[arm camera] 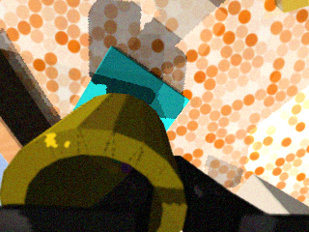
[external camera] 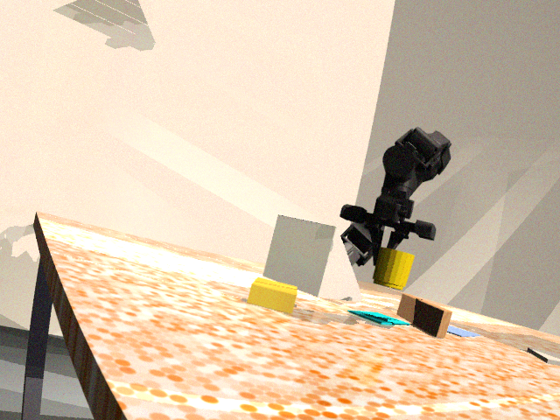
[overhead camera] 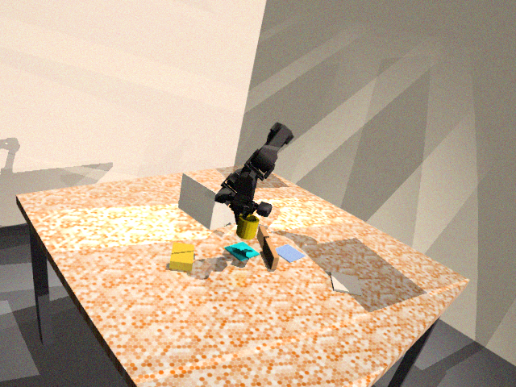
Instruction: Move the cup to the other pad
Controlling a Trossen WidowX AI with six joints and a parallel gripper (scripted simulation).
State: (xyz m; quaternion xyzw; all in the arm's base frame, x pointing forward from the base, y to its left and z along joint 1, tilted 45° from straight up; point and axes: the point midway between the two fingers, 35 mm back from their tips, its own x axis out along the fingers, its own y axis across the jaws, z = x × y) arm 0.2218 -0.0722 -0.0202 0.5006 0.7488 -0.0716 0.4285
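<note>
Right now the cyan pad is 10 cm below my gripper tip, 2 cm to the left of it and 2 cm ahead of it. From my gripper tip the other things lie so: wooden block (10 cm to the left, 8 cm below, 6 cm ahead); then yellow cup (2 cm to the left, 2 cm ahead); then light blue pad (18 cm to the left, 10 cm below, 10 cm ahead).
</note>
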